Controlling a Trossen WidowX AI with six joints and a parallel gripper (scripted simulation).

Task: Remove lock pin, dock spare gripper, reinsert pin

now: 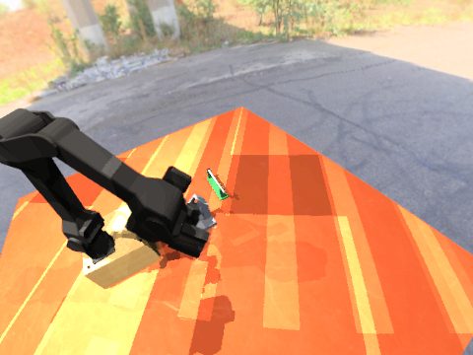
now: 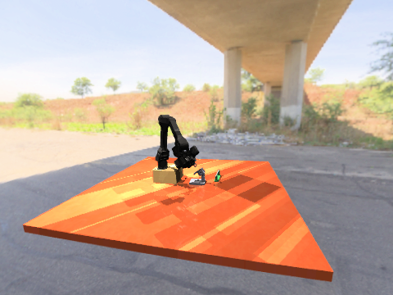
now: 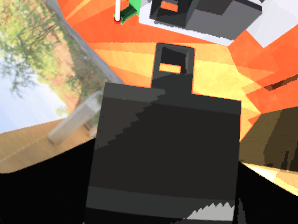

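Right now the green slanted bar is 180 mm ahead of my gripper tip, 90 mm to the left of it and 140 mm below it. Round my gripper tip: mount: 60 mm ahead, 10 mm to the right, 110 mm below; then spare gripper: 20 mm to the right.
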